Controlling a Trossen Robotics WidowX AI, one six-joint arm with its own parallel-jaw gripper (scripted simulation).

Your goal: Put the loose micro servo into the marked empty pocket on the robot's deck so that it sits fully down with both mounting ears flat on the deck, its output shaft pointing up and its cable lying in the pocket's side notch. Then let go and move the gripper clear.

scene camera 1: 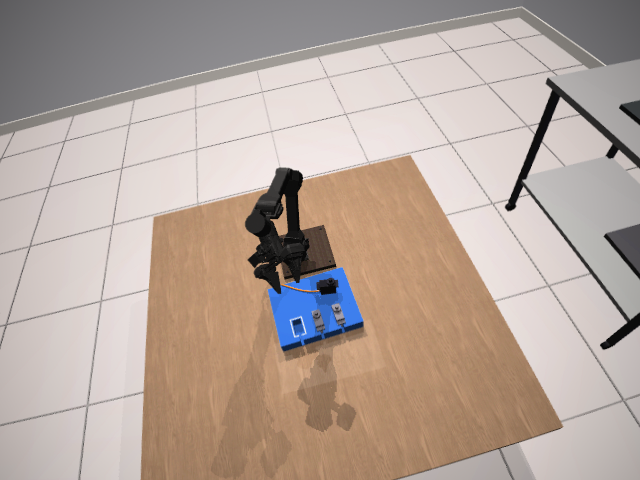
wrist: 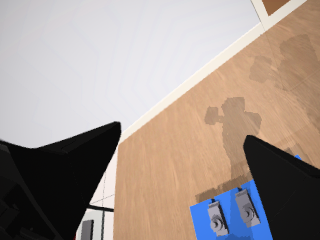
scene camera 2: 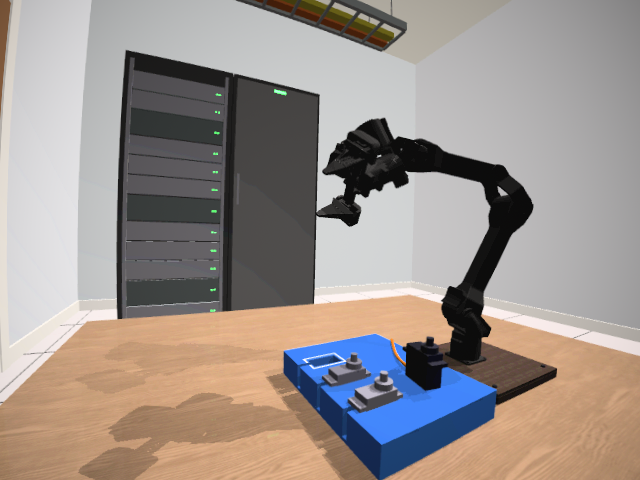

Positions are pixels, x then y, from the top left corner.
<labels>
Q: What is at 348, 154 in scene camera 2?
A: My gripper.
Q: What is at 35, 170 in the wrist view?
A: My gripper.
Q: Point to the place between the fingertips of my gripper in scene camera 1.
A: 288, 288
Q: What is my gripper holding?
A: Nothing.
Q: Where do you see a black micro servo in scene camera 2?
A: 424, 363
</labels>
